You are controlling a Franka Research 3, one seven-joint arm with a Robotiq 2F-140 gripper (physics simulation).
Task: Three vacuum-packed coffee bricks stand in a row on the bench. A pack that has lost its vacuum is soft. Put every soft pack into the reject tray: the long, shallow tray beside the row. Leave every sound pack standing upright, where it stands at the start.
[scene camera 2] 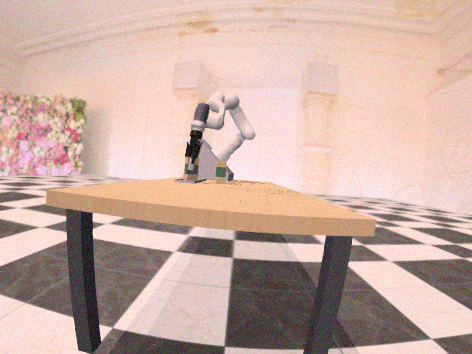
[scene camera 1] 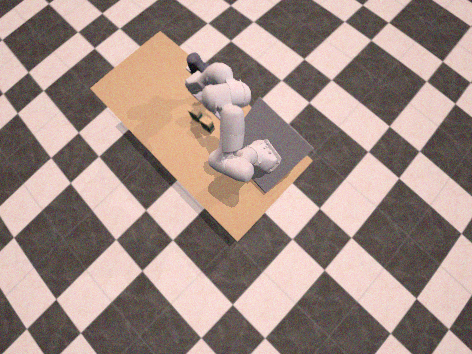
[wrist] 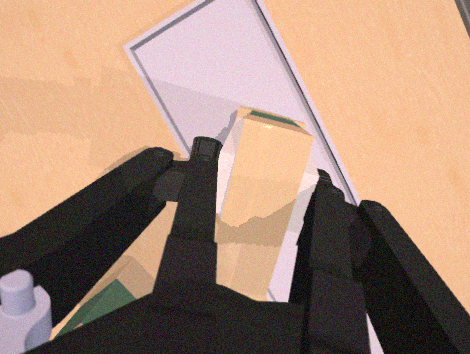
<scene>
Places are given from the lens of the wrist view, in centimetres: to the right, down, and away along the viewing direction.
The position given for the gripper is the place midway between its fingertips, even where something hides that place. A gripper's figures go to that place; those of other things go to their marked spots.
gripper (wrist: pixel 265 147): 2, -2, 21
shallow reject tray (wrist: pixel 205 67): -2, -9, 27
</scene>
